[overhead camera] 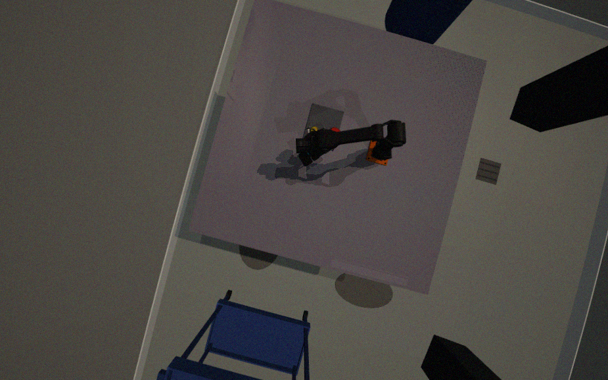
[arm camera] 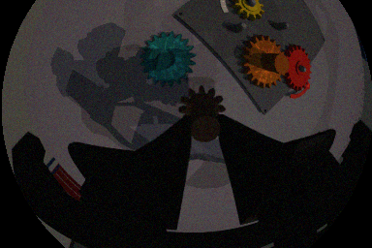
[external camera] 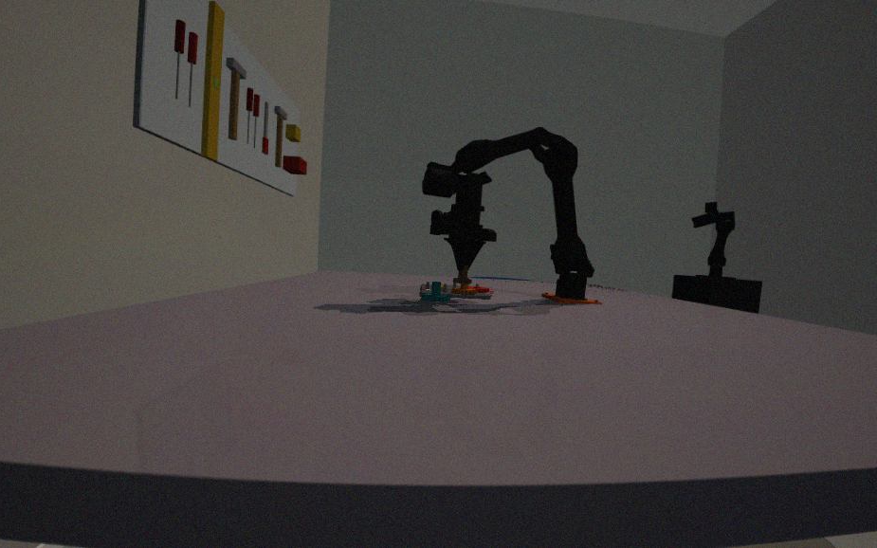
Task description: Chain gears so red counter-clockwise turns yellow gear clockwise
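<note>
My gripper tip is now 9 cm to the left of the orange gear, 4 cm above it and 1 cm past it. Round my gripper tip: red gear: 14 cm to the right, 5 cm below, 5 cm behind; teal gear: 6 cm ahead, 5 cm below; small brown gear: 1 cm below.
</note>
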